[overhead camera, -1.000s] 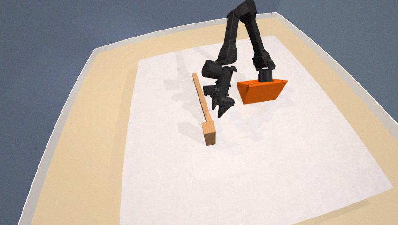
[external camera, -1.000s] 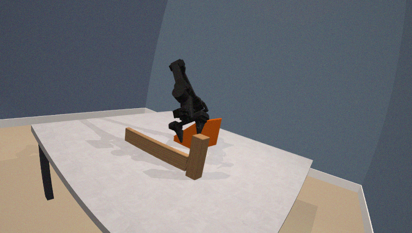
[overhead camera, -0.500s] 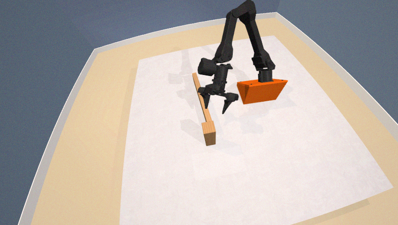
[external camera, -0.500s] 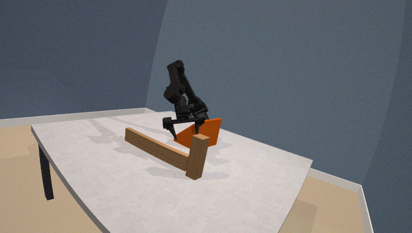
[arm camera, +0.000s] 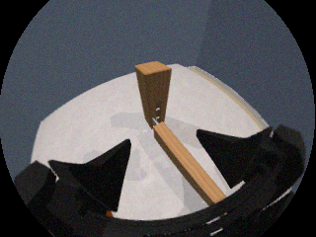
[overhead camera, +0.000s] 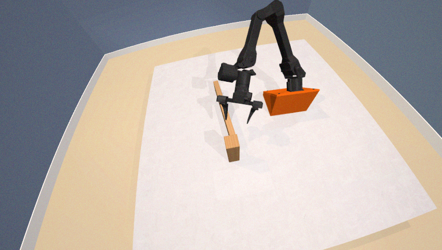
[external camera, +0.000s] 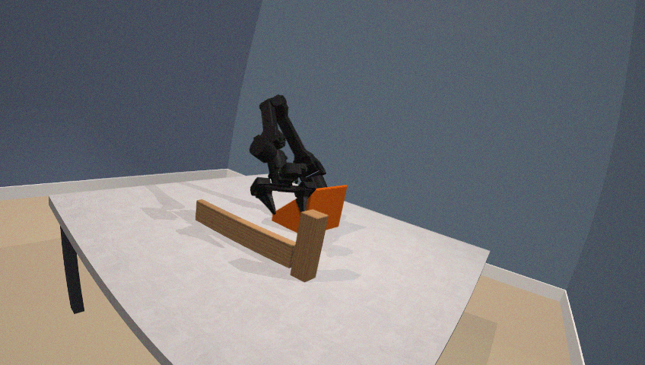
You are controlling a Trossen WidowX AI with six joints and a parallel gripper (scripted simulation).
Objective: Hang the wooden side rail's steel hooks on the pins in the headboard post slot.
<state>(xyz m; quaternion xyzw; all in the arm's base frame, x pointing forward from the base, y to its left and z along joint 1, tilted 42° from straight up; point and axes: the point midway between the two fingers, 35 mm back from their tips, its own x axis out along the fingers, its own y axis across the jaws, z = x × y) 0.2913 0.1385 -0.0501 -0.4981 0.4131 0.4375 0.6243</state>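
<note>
Right now my gripper tip is 110 mm to the right of the headboard post, 40 mm above it and 20 mm short of it.
</note>
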